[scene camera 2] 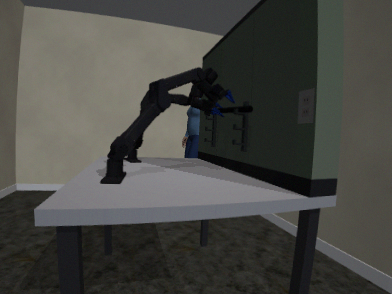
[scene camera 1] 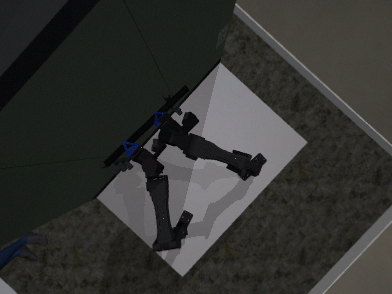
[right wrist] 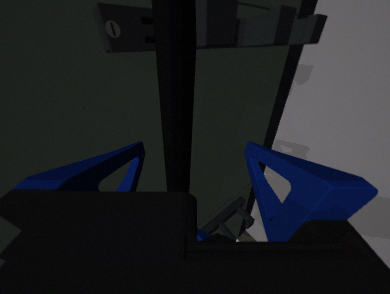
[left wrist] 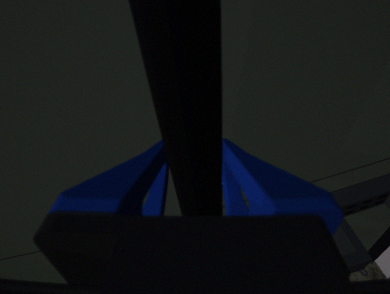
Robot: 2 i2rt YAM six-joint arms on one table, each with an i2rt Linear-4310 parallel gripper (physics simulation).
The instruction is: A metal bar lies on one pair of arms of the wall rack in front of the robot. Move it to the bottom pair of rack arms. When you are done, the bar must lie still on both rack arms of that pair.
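The dark metal bar (scene camera 1: pixel 145 126) runs along the green wall, level with the top arms of the wall rack (scene camera 2: pixel 244 128). In scene camera 2 its near end (scene camera 2: pixel 237 109) sticks out past the rack upright. My left gripper (scene camera 1: pixel 130 147) is shut on the bar; the left wrist view shows both blue fingers (left wrist: pixel 194 146) pressed against the bar (left wrist: pixel 185 87). My right gripper (scene camera 1: pixel 159 117) is open farther along the bar. In the right wrist view its fingers (right wrist: pixel 195 146) stand wide on either side of the bar (right wrist: pixel 176 102) without touching it.
The rack has two uprights with lower arm pairs (scene camera 2: pixel 237 143) below the bar. A rack bracket with a screw (right wrist: pixel 115 29) shows beyond the right gripper. The grey table (scene camera 2: pixel 180 186) lies under both arms. A person (scene camera 2: pixel 192 131) stands beyond the table.
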